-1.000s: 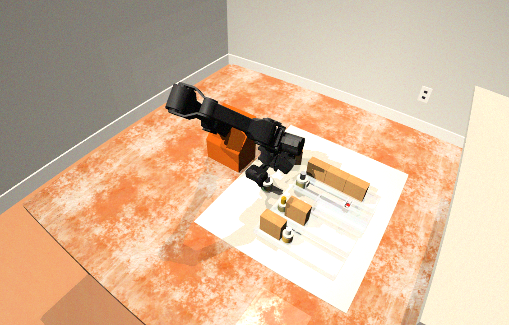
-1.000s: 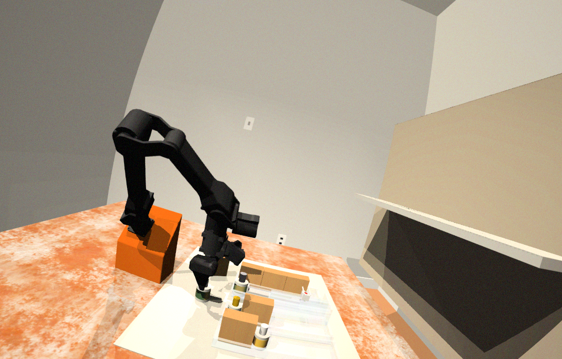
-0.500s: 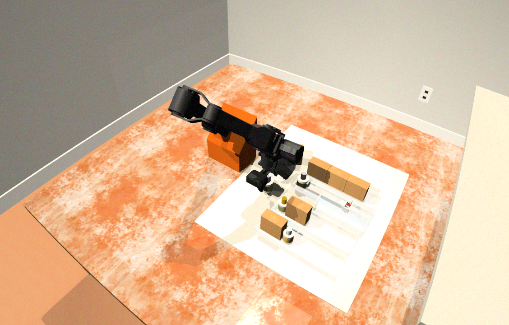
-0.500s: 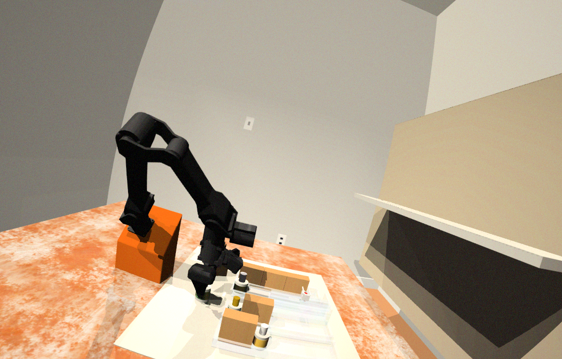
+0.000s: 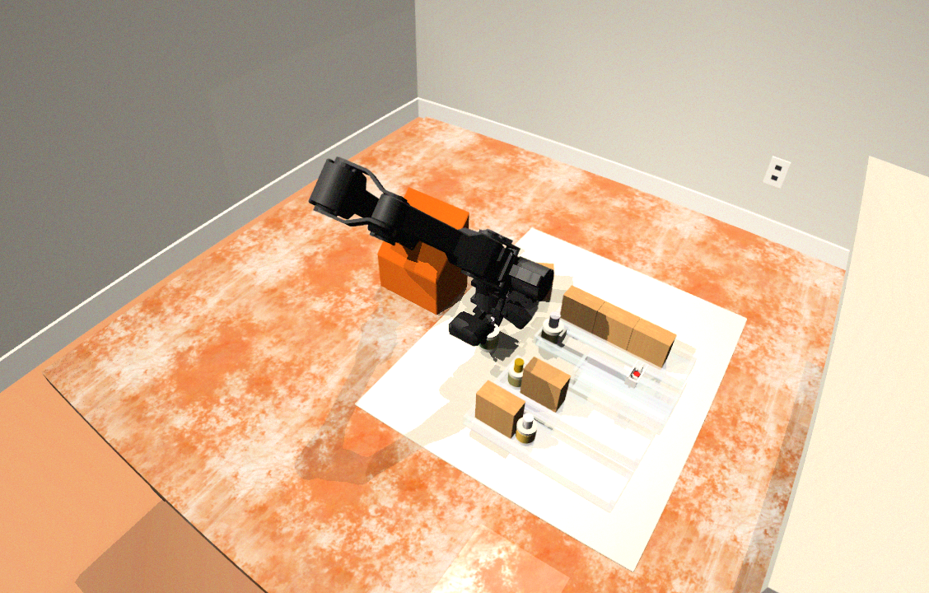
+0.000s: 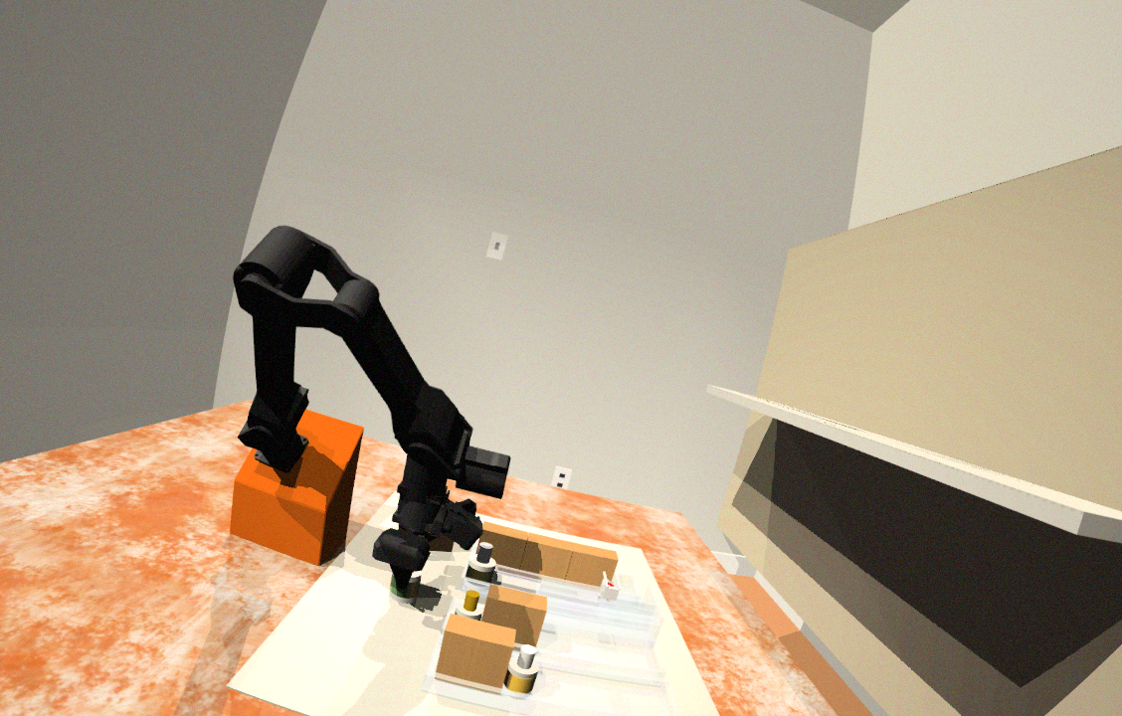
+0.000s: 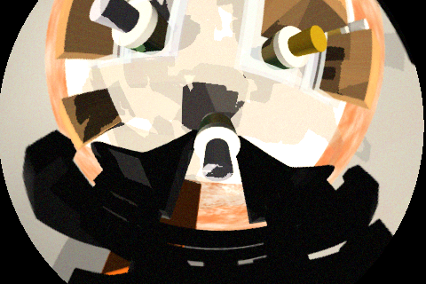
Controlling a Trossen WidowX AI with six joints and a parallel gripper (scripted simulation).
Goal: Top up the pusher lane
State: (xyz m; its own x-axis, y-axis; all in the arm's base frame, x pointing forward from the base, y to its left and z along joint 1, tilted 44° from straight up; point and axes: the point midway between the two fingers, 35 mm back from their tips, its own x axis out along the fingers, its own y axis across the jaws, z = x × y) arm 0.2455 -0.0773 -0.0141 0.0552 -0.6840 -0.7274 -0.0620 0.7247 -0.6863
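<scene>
My gripper tip is 24 cm short of the clear sprung lane, 7 cm to the right of it and 1 cm above it. Round my gripper tip: red-marked block (28 cm ahead, 5 cm to the left, 5 cm above).
</scene>
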